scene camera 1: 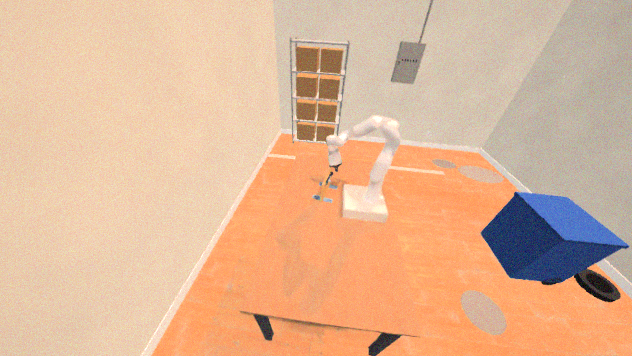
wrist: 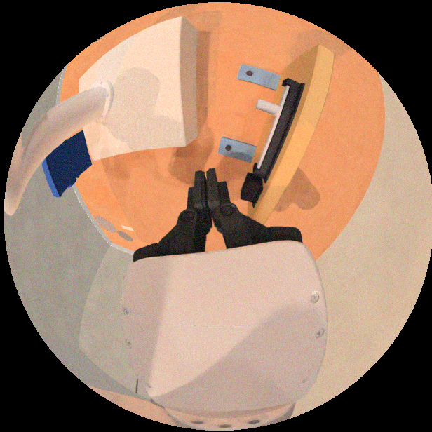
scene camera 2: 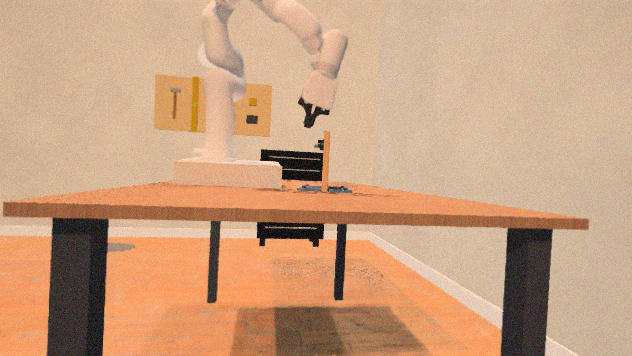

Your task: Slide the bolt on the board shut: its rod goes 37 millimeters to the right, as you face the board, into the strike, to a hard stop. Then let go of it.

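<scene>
The tan board stands upright on the table. Its bolt has a black housing on the face toward the arm's base. A thin pale rod runs along the housing, and a short white handle sticks out near the housing's far end in the wrist view. The black strike block sits by the housing's near end; whether the rod enters it cannot be told. My gripper is shut and empty, above the board's height on the bolt side, apart from the handle.
Blue feet stick out under the board on the bolt side. The arm's white base stands beside it, across a gap. The wooden table carries both. A blue bin stands off to the side.
</scene>
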